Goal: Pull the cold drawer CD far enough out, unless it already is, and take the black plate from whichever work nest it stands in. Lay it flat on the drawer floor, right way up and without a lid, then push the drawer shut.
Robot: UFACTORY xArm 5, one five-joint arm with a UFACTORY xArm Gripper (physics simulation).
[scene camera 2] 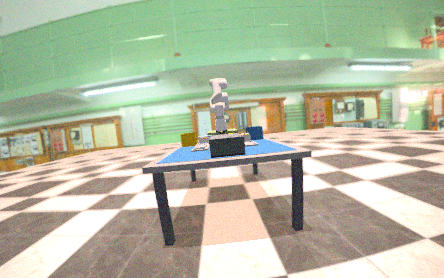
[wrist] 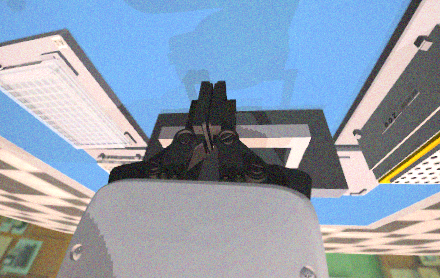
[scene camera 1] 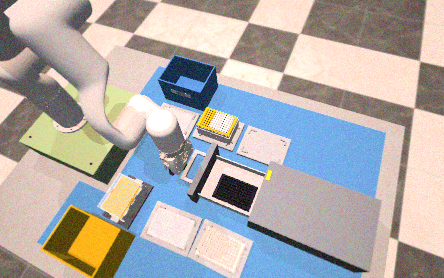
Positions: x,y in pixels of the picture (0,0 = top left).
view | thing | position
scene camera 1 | black plate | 235,192
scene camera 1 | yellow-topped tip rack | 222,127
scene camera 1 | beige plate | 214,246
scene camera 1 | grey cabinet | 337,224
